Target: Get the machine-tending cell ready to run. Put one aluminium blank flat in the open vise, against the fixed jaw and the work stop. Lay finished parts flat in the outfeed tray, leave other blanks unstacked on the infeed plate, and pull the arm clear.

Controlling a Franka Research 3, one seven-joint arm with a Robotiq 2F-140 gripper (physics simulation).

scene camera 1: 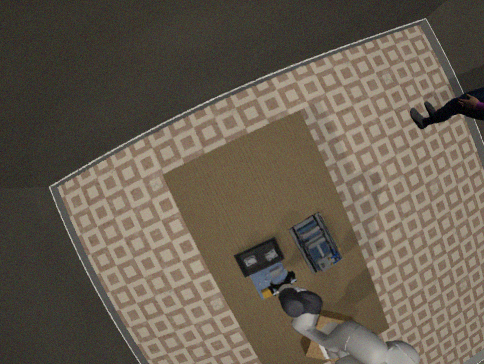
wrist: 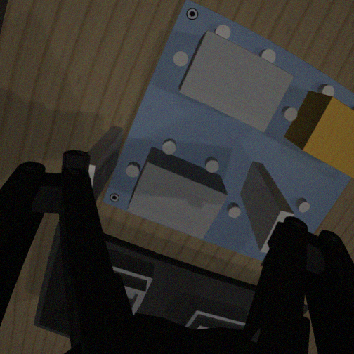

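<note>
The blue infeed plate point(scene camera 1: 256, 281) point(wrist: 185, 117) has short round pins. In the wrist view, one grey blank point(wrist: 235, 80) lies flat on its far part and another grey blank point(wrist: 177, 202) lies on its near part, apart from the first. A yellow block point(scene camera 1: 267, 293) point(wrist: 332, 135) sits at the right edge. My gripper point(scene camera 1: 283, 283) point(wrist: 184, 161) is open and empty above the plate, its fingers either side of the near blank. The black outfeed tray point(scene camera 1: 276, 244) point(wrist: 200, 274) holds two light-outlined pieces. The vise point(scene camera 1: 316, 242) is small and dark; its jaws are unclear.
The brown table top point(scene camera 1: 245, 175) bears the tray, plate and vise unit. A tan box point(scene camera 1: 316, 350) lies partly under the arm point(scene camera 1: 360, 342). The vise stands to the right of the tray. A person's legs point(scene camera 1: 442, 114) show at the right edge of the scene view.
</note>
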